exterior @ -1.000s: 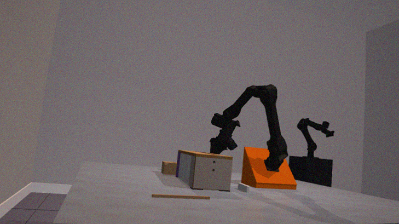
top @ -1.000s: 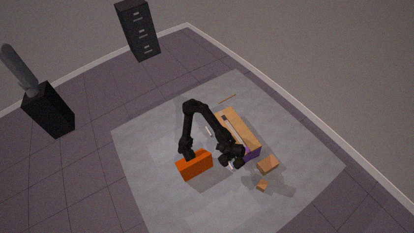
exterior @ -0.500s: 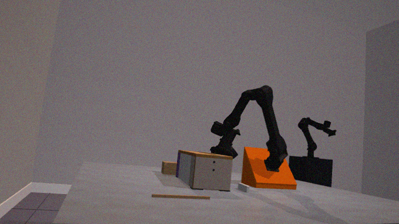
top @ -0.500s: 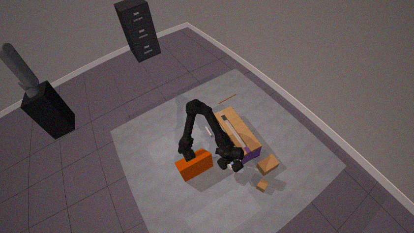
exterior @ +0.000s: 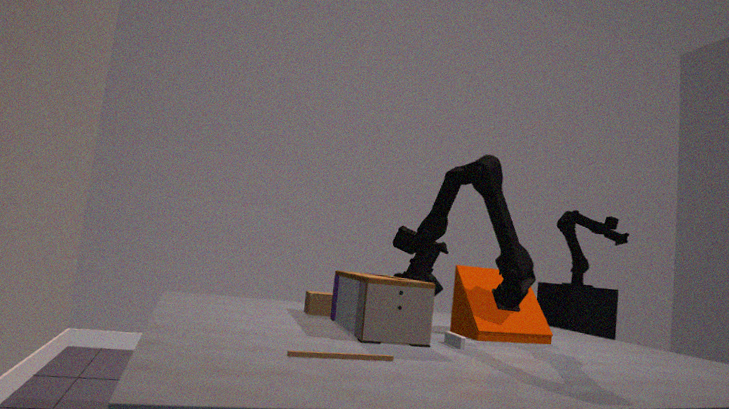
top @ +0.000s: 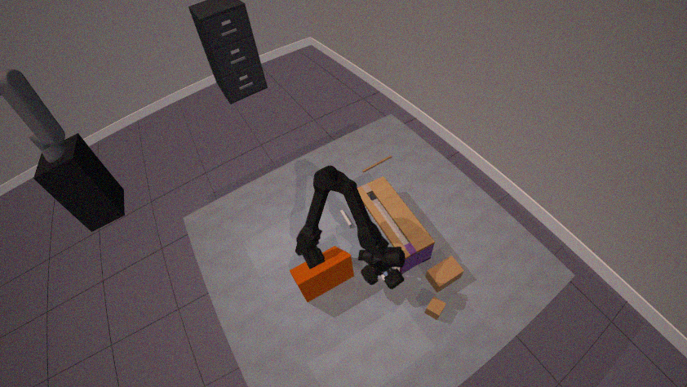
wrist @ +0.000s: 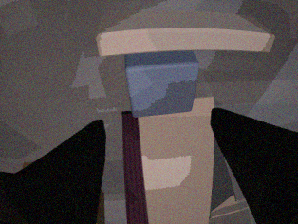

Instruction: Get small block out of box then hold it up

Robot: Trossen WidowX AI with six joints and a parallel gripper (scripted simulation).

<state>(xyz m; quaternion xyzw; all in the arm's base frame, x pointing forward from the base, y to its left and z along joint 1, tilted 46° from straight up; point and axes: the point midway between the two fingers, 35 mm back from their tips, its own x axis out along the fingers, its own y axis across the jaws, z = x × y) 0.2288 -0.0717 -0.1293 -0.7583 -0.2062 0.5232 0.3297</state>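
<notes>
Right now my gripper tip is 20 mm past the bluish block and 20 mm above it. From my gripper tip the other things lie so: thin wooden stick (540 mm to the left, 270 mm ahead, 30 mm below); then box (170 mm to the left, 70 mm ahead, 30 mm above).
</notes>
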